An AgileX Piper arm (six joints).
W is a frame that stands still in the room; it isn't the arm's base.
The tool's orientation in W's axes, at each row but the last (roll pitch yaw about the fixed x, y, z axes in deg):
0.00 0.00 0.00
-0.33 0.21 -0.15
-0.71 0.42 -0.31
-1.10 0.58 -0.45
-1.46 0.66 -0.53
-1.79 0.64 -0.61
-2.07 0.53 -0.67
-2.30 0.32 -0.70
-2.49 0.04 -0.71
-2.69 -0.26 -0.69
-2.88 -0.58 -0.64
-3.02 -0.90 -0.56
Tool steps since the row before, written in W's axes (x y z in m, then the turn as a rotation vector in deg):
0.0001 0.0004 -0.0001 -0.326 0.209 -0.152
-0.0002 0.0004 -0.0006 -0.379 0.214 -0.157
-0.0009 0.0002 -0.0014 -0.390 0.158 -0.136
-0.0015 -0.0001 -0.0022 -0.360 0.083 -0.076
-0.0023 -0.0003 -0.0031 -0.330 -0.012 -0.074
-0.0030 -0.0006 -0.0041 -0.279 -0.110 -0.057
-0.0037 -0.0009 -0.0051 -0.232 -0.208 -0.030
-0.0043 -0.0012 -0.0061 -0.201 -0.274 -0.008
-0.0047 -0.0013 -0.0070 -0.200 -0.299 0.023
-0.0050 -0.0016 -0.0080 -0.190 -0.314 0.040
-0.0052 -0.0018 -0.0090 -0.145 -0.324 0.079
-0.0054 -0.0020 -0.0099 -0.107 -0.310 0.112
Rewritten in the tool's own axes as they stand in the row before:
0.0001 0.0004 -0.0001 -0.326 0.209 -0.152
-0.0002 0.0004 -0.0006 -0.379 0.214 -0.157
-0.0009 0.0002 -0.0014 -0.390 0.158 -0.137
-0.0015 -0.0001 -0.0022 -0.360 0.082 -0.078
-0.0023 -0.0002 -0.0031 -0.329 -0.013 -0.078
-0.0029 -0.0005 -0.0042 -0.277 -0.111 -0.064
-0.0036 -0.0008 -0.0052 -0.229 -0.209 -0.040
-0.0043 -0.0010 -0.0062 -0.198 -0.276 -0.020
-0.0047 -0.0011 -0.0071 -0.196 -0.302 0.010
-0.0050 -0.0013 -0.0080 -0.186 -0.318 0.026
-0.0053 -0.0014 -0.0090 -0.141 -0.329 0.064
-0.0055 -0.0015 -0.0099 -0.102 -0.317 0.097

